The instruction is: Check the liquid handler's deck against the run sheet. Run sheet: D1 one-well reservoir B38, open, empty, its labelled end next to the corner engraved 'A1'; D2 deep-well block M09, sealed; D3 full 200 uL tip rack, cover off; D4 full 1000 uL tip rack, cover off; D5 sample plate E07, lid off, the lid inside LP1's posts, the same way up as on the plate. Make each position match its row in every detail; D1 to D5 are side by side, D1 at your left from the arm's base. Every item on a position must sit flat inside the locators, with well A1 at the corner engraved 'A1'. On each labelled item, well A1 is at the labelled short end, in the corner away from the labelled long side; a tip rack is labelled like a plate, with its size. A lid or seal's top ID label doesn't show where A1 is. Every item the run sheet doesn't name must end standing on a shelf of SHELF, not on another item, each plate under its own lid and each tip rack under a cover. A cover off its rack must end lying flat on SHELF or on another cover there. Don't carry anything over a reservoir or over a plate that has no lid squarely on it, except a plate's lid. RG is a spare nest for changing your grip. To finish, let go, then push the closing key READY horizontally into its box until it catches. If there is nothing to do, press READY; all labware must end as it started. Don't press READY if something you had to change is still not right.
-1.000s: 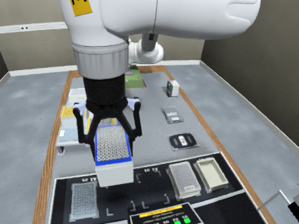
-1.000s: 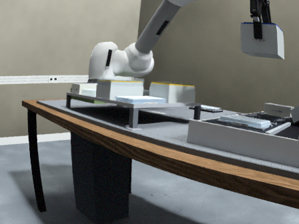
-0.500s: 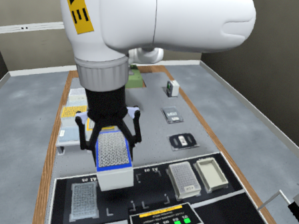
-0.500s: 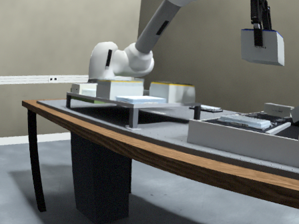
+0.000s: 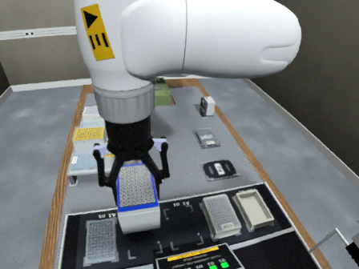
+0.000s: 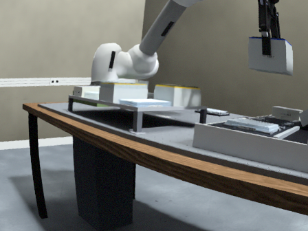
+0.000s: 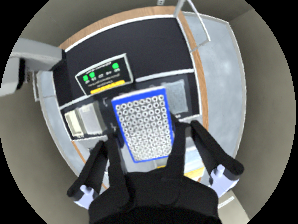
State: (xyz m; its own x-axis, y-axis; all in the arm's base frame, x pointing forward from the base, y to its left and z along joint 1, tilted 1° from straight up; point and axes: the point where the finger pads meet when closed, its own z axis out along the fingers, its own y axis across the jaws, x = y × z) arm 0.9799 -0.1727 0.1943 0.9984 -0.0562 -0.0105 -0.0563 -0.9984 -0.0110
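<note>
Now: hand 21 cm above the clear sample plate, 12 cm to the left of it and 1 cm past it. Also, from my hand: blue-rimmed tip rack (1 cm to the right, 1 cm behind); then deep-well block (25 cm to the left, 20 cm below, 1 cm ahead); then yellow-rimmed tip rack (33 cm behind, 16 cm below, 2 cm to the right).
</note>
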